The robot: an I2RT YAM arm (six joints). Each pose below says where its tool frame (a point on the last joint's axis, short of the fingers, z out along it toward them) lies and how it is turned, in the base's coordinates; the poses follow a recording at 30 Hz.
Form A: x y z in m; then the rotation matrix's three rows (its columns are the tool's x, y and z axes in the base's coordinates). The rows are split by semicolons.
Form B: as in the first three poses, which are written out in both.
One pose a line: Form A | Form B
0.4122, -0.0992, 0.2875; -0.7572, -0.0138, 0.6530; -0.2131, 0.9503, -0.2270; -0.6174, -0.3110, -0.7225 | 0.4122, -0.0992, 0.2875, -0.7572, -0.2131, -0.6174, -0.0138, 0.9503, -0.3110
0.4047, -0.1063, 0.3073; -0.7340, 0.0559, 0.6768; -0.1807, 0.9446, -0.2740; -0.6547, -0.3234, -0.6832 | 0.4047, -0.1063, 0.3073, -0.7340, -0.1807, -0.6547, 0.0559, 0.9446, -0.3234
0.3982, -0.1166, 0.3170; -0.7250, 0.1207, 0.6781; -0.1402, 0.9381, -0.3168; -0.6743, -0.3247, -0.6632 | 0.3982, -0.1166, 0.3170, -0.7250, -0.1402, -0.6743, 0.1207, 0.9381, -0.3247
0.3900, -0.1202, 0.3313; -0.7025, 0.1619, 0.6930; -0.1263, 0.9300, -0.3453; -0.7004, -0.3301, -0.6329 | 0.3900, -0.1202, 0.3313, -0.7025, -0.1263, -0.7004, 0.1619, 0.9300, -0.3301
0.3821, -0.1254, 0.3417; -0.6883, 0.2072, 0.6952; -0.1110, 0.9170, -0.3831; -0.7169, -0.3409, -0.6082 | 0.3821, -0.1254, 0.3417, -0.6883, -0.1110, -0.7169, 0.2072, 0.9170, -0.3409
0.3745, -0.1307, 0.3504; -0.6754, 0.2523, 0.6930; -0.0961, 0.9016, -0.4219; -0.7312, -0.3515, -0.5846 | 0.3745, -0.1307, 0.3504, -0.6754, -0.0961, -0.7312, 0.2523, 0.9016, -0.3515
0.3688, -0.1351, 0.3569; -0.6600, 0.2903, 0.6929; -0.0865, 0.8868, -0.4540; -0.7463, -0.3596, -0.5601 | 0.3688, -0.1351, 0.3569, -0.6600, -0.0865, -0.7463, 0.2903, 0.8868, -0.3596
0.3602, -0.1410, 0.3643; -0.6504, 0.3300, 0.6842; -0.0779, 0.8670, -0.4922; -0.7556, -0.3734, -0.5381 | 0.3602, -0.1410, 0.3643, -0.6504, -0.0779, -0.7556, 0.3300, 0.8670, -0.3734
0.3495, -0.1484, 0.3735; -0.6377, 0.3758, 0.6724; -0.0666, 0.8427, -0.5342; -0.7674, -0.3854, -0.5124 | 0.3495, -0.1484, 0.3735, -0.6377, -0.0666, -0.7674, 0.3758, 0.8427, -0.3854
